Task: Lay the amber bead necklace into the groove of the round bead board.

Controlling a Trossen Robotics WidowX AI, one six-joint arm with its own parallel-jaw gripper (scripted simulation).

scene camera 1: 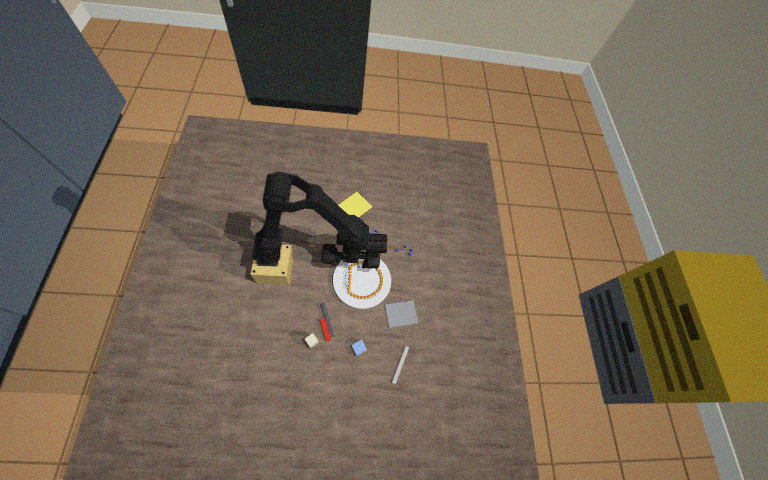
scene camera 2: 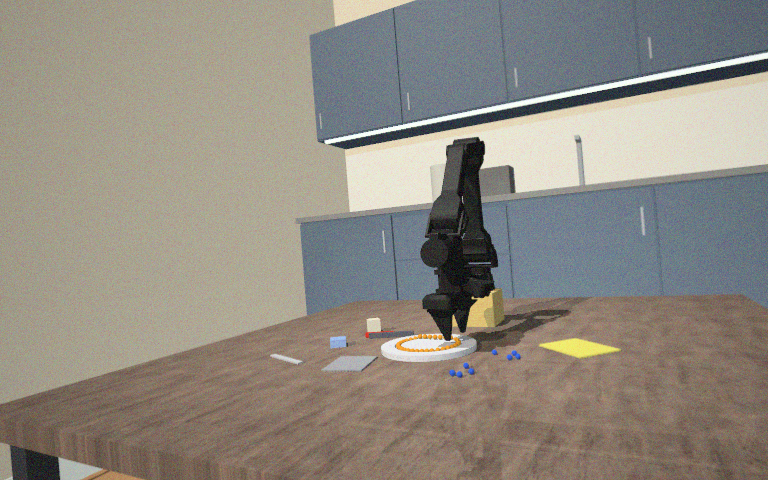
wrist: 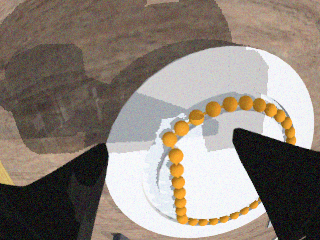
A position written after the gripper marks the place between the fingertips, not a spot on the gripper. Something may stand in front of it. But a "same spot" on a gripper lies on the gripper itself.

Labels:
The gripper shows in scene camera 1 [350,265], in scene camera 2 and in the wrist view. The same spot on the gripper: [wrist: 70,195] is [scene camera 2: 464,311].

